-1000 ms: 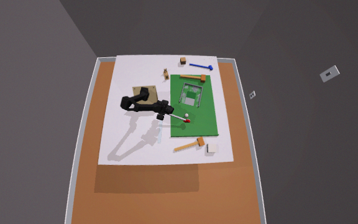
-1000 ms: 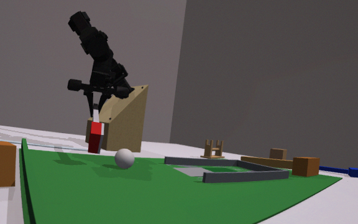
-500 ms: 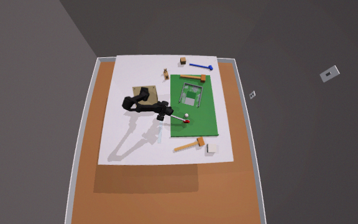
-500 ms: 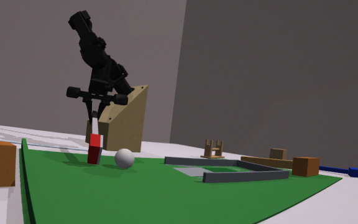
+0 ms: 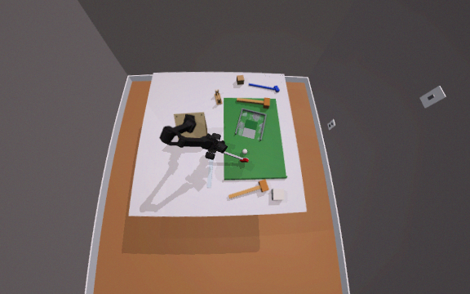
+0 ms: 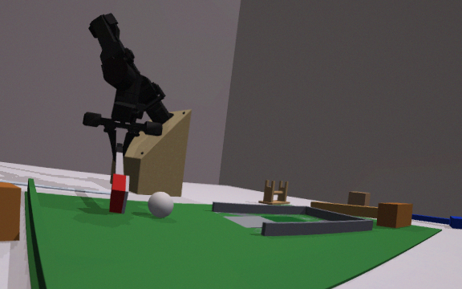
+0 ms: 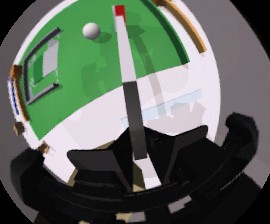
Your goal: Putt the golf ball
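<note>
My gripper tip is now 13 cm short of the red putter, 2 cm to the left of it and 1 cm above it. The rest, counted from my gripper tip: green mat: 30 cm ahead, 19 cm to the left, 8 cm below; white golf ball: 24 cm ahead, 5 cm below, 3 cm to the left; small wooden stand: 51 cm to the left, 5 cm below, 2 cm behind.
</note>
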